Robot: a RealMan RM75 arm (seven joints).
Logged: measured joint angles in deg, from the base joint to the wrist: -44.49, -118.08, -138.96, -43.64, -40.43, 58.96, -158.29; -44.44, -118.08, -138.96, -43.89, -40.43, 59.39, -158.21; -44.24, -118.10, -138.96, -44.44, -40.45, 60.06, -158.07; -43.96, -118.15, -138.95, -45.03, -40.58, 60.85, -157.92; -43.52, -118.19, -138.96, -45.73, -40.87, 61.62, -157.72; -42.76, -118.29, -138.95, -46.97, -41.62, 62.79, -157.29; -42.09, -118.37, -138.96, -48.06, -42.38, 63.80, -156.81; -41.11, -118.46, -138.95, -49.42, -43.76, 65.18, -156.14; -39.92, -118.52, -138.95, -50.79, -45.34, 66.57, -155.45; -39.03, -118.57, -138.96, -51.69, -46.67, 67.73, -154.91; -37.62, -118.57, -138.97, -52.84, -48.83, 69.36, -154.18; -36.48, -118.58, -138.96, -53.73, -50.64, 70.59, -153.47; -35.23, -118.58, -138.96, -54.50, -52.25, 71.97, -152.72; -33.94, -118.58, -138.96, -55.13, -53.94, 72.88, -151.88; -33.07, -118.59, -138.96, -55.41, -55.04, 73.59, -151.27; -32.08, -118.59, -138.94, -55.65, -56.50, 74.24, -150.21; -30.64, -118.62, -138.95, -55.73, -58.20, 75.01, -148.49; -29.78, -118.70, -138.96, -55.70, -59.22, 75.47, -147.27; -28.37, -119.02, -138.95, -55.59, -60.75, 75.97, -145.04; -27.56, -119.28, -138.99, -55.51, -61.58, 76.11, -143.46
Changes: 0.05, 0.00, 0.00, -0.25, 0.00, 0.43, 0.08; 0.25, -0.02, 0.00, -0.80, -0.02, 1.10, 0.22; 0.53, -0.07, 0.01, -1.39, -0.15, 1.89, 0.37; 0.97, -0.11, 0.00, -2.09, -0.44, 2.66, 0.57; 1.73, -0.21, 0.01, -3.33, -1.19, 3.83, 1.00; 2.40, -0.29, 0.00, -4.42, -1.95, 4.84, 1.48; 3.38, -0.38, 0.01, -5.78, -3.33, 6.22, 2.15; 4.57, -0.44, 0.01, -7.15, -4.91, 7.61, 2.84; 5.46, -0.49, 0.00, -8.05, -6.24, 8.77, 3.38; 6.87, -0.49, -0.01, -9.20, -8.40, 10.40, 4.11; 8.01, -0.50, 0.00, -10.09, -10.21, 11.63, 4.82; 9.26, -0.50, 0.00, -10.86, -11.82, 13.01, 5.57; 10.55, -0.50, 0.00, -11.49, -13.51, 13.92, 6.41; 11.42, -0.51, 0.00, -11.77, -14.61, 14.63, 7.02; 12.41, -0.51, 0.02, -12.01, -16.07, 15.28, 8.08; 13.85, -0.54, 0.01, -12.09, -17.77, 16.05, 9.80; 14.71, -0.62, 0.00, -12.06, -18.79, 16.51, 11.02; 16.12, -0.94, 0.01, -11.95, -20.32, 17.01, 13.25; 16.93, -1.20, -0.03, -11.87, -21.15, 17.15, 14.83
